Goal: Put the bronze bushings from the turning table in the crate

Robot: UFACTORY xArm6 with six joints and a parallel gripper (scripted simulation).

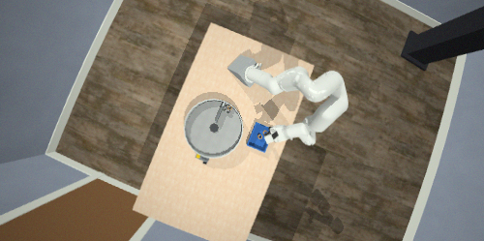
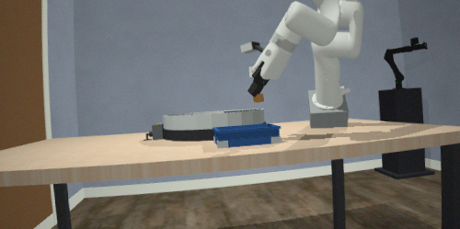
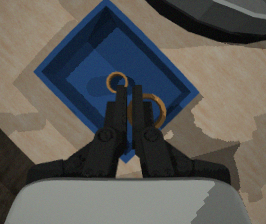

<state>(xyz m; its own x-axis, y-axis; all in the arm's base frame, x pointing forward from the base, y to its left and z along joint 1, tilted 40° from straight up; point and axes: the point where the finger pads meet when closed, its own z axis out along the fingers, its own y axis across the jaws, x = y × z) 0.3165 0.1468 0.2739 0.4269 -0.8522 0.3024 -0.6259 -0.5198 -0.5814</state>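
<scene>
Now: the blue crate 14 cm below my hand, 4 cm ahead of it and 1 cm to the right of it. From my hand the other things lie so: grey turning table 35 cm to the right, 13 cm ahead, 11 cm below.
</scene>
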